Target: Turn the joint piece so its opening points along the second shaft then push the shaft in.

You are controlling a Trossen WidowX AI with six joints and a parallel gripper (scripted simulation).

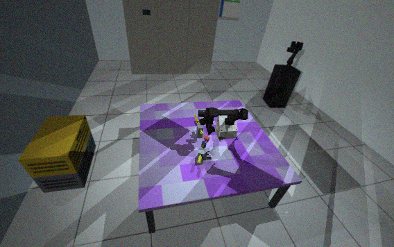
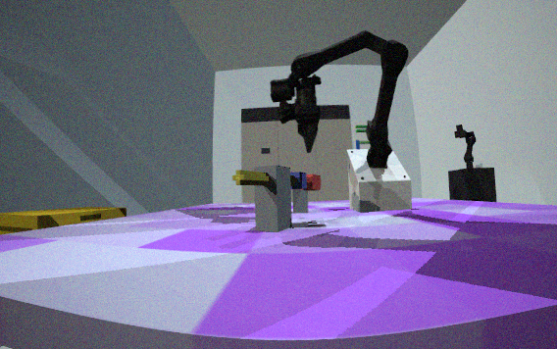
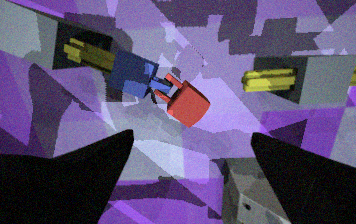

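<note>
Now: the red joint piece 90 mm below my gripper tip.
</note>
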